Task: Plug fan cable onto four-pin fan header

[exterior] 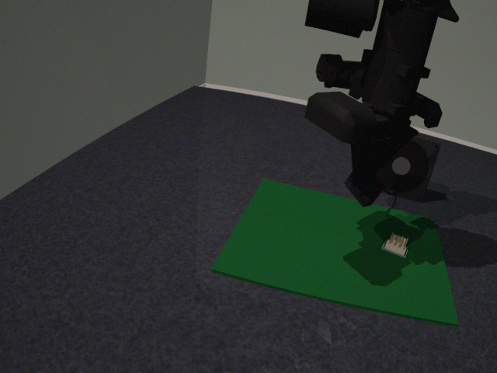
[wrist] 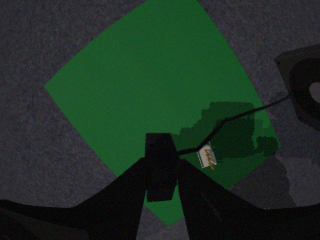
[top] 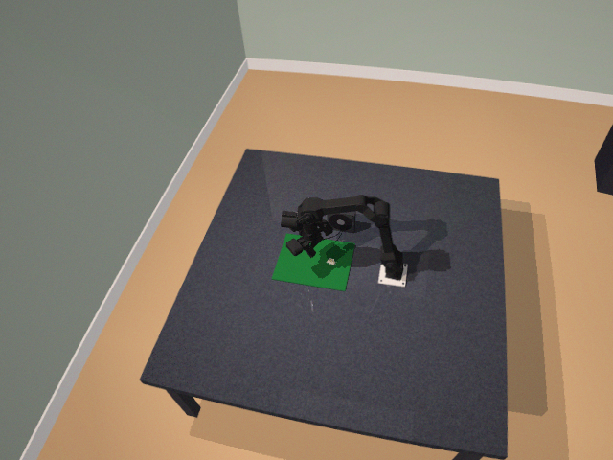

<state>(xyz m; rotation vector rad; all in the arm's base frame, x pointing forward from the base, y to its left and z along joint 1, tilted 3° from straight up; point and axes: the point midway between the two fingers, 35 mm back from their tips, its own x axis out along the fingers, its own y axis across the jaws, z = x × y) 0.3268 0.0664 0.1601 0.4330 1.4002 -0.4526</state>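
Right now the green board is 130 mm below my gripper tip and 30 mm to the right of it. From my gripper tip the other things lie so: white four-pin header (110 mm below, 70 mm behind, 40 mm to the right); then black fan (220 mm to the right, 60 mm behind, 50 mm below); then black plug (10 mm to the left, 10 mm below, 10 mm behind).
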